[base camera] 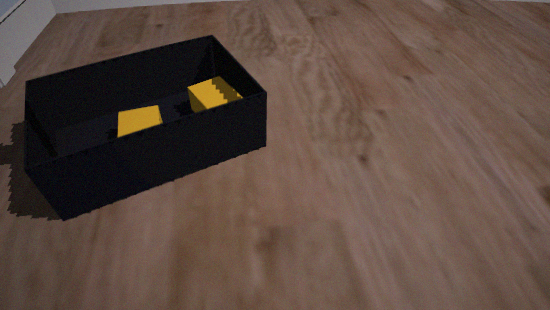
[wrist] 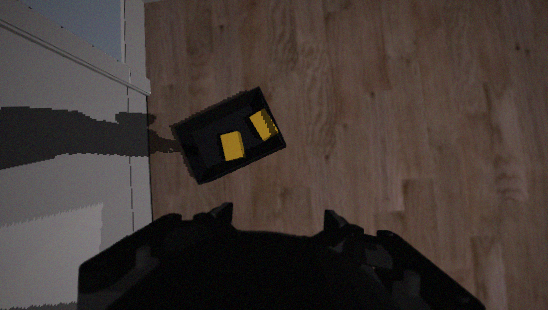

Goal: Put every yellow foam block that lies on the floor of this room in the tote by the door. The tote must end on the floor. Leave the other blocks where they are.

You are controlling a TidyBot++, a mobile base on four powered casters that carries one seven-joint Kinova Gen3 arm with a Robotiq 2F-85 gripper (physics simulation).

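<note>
The black tote (base camera: pixel 165 157) (wrist: pixel 200 177) stands on the floor, at the left in the base camera view and left of the middle in the wrist view. Inside it lie two yellow foam blocks, apart from each other. One yellow block (base camera: pixel 139 120) (wrist: pixel 231 146) is near the tote's middle. The other yellow block (base camera: pixel 212 94) (wrist: pixel 262 125) is near its right end, partly in shadow. My gripper (wrist: pixel 277 216) is open and empty, high above the floor; it does not show in the base camera view. The tote's near wall hides the blocks' lower parts in the base camera view.
A white wall or door panel (base camera: pixel 30 37) (wrist: pixel 60 185) stands along the left side, a short way from the tote. Wooden floor (base camera: pixel 400 200) (wrist: pixel 425 125) stretches to the right of the tote. A dark shadow (wrist: pixel 65 132) falls across the panel.
</note>
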